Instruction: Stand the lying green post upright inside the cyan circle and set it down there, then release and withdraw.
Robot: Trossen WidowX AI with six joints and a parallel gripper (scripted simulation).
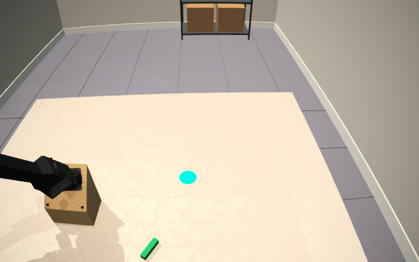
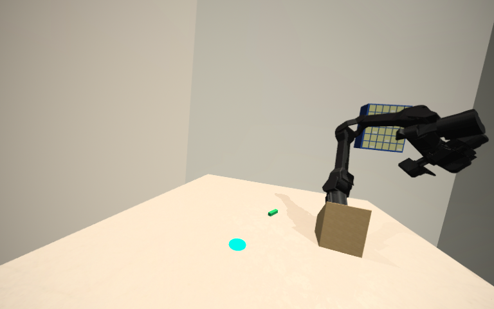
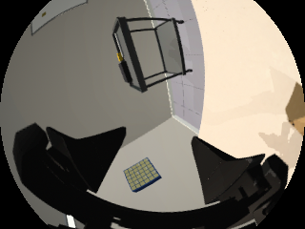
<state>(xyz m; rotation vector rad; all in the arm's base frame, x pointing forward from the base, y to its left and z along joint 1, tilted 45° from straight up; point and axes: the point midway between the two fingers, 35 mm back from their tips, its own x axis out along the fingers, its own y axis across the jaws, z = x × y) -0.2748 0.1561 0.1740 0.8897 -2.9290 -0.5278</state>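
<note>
Right now my gripper tip is 54 cm short of the green post, 33 cm above it and 12 cm to the left of it. The rest, counted from my gripper tip: cyan circle: 65 cm ahead, 34 cm below, 14 cm to the left.
</note>
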